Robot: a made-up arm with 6 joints. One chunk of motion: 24 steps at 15 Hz.
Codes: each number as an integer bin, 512 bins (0 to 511) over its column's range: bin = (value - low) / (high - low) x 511, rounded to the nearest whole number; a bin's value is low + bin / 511 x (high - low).
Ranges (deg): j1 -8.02..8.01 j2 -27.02..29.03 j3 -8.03..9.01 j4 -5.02..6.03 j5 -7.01..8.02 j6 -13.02..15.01
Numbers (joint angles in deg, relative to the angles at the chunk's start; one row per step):
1: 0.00 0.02 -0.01 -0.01 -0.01 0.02
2: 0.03 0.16 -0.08 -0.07 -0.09 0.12
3: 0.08 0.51 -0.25 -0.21 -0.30 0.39
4: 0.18 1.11 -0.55 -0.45 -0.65 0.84
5: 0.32 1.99 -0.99 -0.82 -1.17 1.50
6: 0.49 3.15 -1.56 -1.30 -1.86 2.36
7: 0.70 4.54 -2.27 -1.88 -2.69 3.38
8: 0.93 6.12 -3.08 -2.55 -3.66 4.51
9: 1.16 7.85 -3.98 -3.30 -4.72 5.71
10: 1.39 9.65 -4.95 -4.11 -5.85 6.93
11: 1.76 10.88 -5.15 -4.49 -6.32 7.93
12: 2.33 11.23 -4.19 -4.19 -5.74 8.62
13: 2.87 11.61 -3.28 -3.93 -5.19 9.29
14: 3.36 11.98 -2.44 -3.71 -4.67 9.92
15: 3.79 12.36 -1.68 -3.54 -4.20 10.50
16: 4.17 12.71 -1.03 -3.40 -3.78 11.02
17: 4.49 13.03 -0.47 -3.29 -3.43 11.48
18: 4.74 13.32 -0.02 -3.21 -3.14 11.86
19: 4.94 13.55 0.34 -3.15 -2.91 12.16
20: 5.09 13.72 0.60 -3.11 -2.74 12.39
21: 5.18 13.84 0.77 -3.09 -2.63 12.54
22: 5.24 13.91 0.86 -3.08 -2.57 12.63
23: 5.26 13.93 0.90 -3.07 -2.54 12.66
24: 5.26 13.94 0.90 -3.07 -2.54 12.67
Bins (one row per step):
1: 256 247 241 232 238 238
2: 257 248 238 229 235 240
3: 258 251 233 222 228 244
4: 261 256 224 211 216 253
5: 266 264 211 194 199 265
6: 271 275 194 172 175 280
7: 278 288 173 145 147 299
8: 285 302 148 114 114 320
9: 293 318 121 80 78 341
10: 300 334 92 42 39 364
11: 312 346 86 25 23 382
12: 330 349 115 38 43 395
13: 347 352 142 50 62 407
14: 363 356 168 61 80 418
15: 376 359 190 68 96 429
16: 389 362 210 75 110 438
17: 399 365 227 80 122 447
18: 407 368 240 84 132 454
19: 413 370 251 86 139 459
20: 418 371 259 88 145 463
21: 421 373 264 89 149 466
22: 423 373 267 90 151 468
23: 423 373 268 90 152 468
24: 423 373 268 90 152 468

